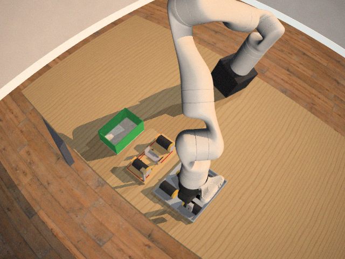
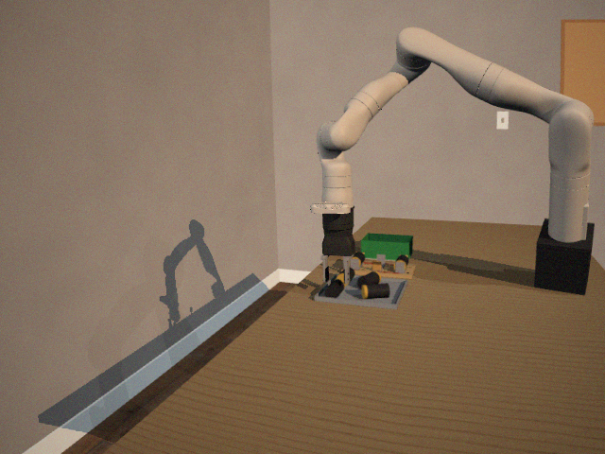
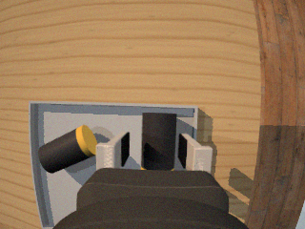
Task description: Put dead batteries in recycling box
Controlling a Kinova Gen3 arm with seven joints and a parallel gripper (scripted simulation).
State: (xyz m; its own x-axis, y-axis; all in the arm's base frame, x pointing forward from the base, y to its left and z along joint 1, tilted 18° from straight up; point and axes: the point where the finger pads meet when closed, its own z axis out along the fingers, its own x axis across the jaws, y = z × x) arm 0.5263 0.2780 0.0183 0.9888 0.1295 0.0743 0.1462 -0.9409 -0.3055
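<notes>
Right now my hand is 5 cm past the grey tray, 6 cm to the left of it and 5 cm above it. Also, from my hand: green recycling box 40 cm to the right, 4 cm below.
</notes>
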